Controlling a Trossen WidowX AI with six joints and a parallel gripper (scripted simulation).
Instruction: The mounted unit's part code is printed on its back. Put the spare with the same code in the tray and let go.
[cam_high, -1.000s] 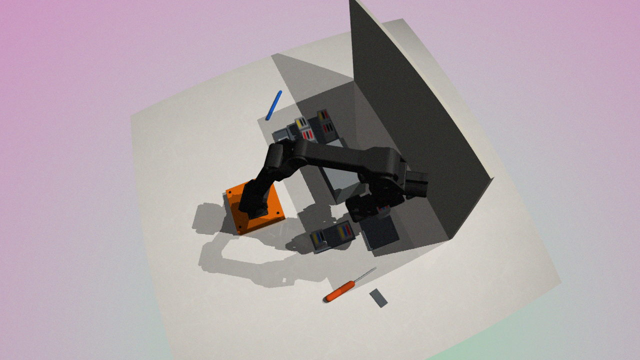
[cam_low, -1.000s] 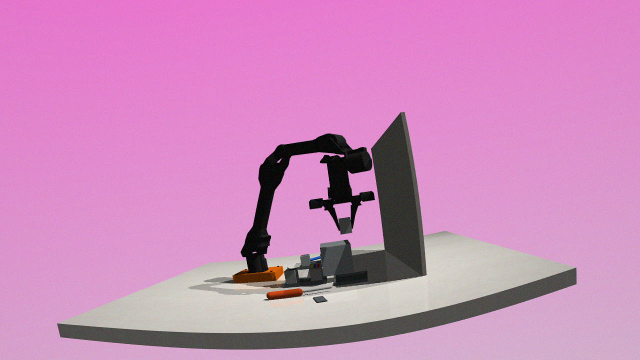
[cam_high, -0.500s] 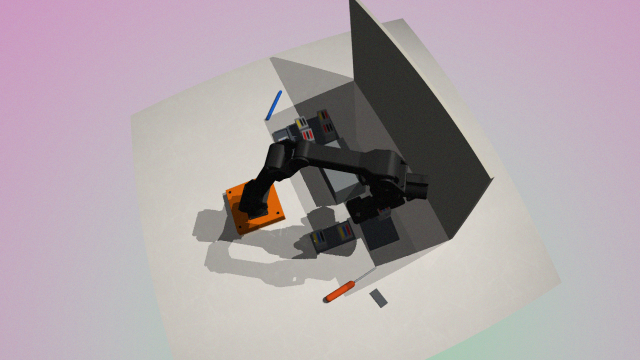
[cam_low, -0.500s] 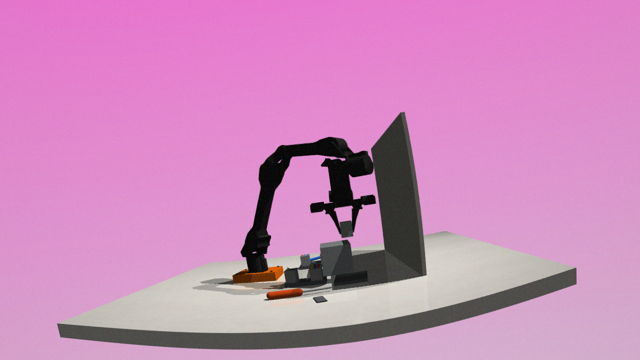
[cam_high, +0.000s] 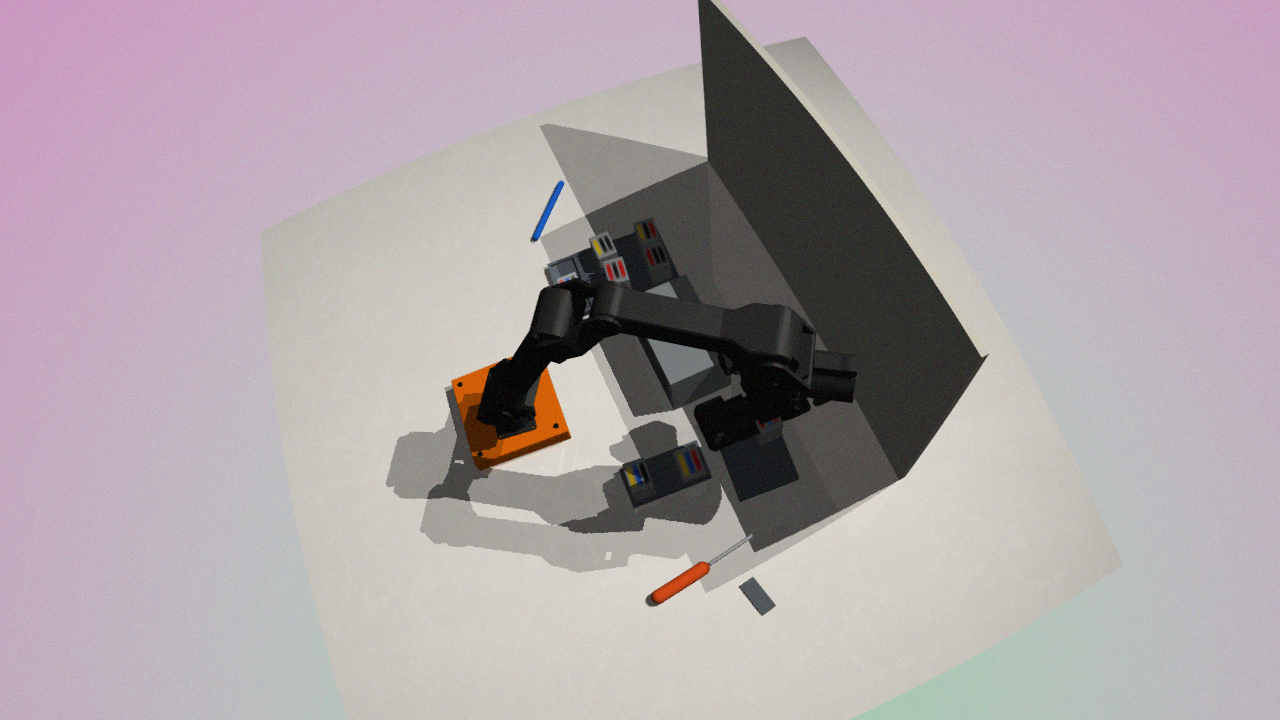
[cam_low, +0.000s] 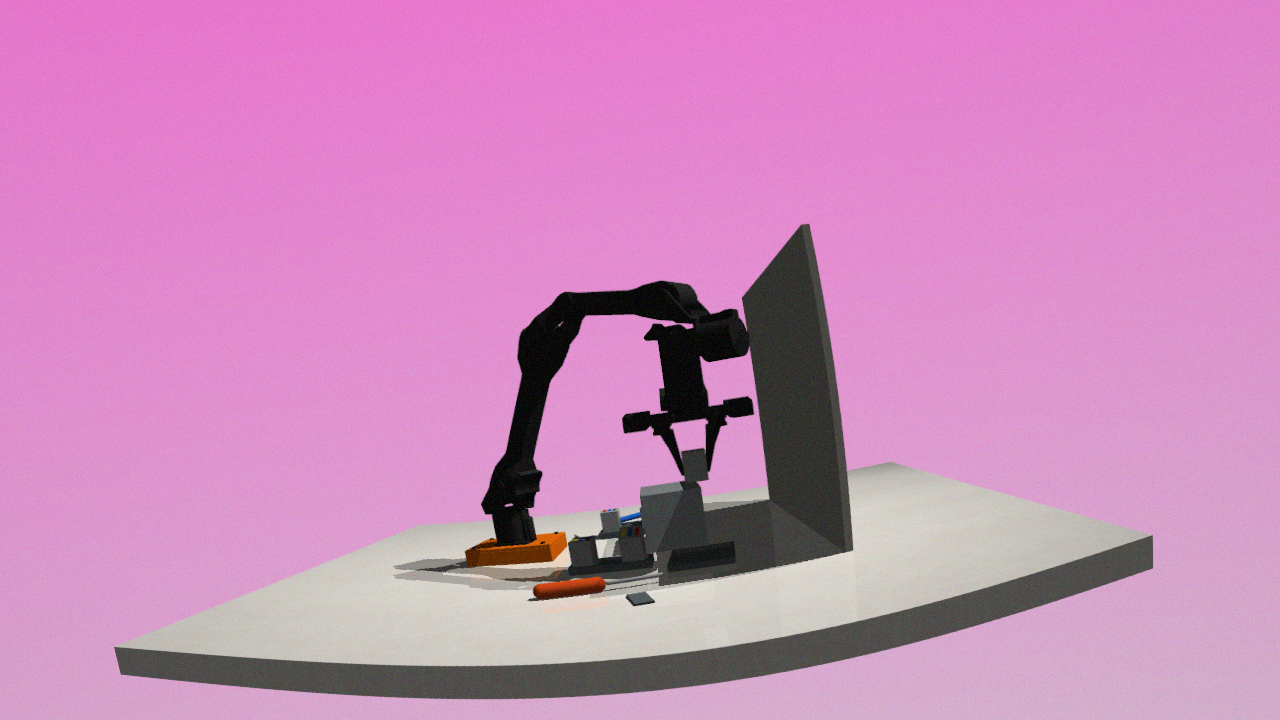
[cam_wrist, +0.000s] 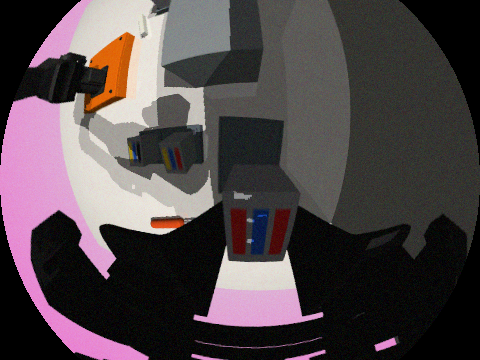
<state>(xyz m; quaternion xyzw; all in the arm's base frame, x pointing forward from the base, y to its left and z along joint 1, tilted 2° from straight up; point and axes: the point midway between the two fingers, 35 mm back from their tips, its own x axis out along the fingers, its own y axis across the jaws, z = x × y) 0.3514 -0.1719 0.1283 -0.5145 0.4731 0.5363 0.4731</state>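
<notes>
Right now the dark flat tray is 1 cm behind my gripper tip and 13 cm below it. The rest, counted from my gripper tip: grey unit: 7 cm behind, 21 cm to the left, 8 cm below; grey spare: 2 cm above; holder: 15 cm behind, 2 cm to the left, 13 cm below.
</notes>
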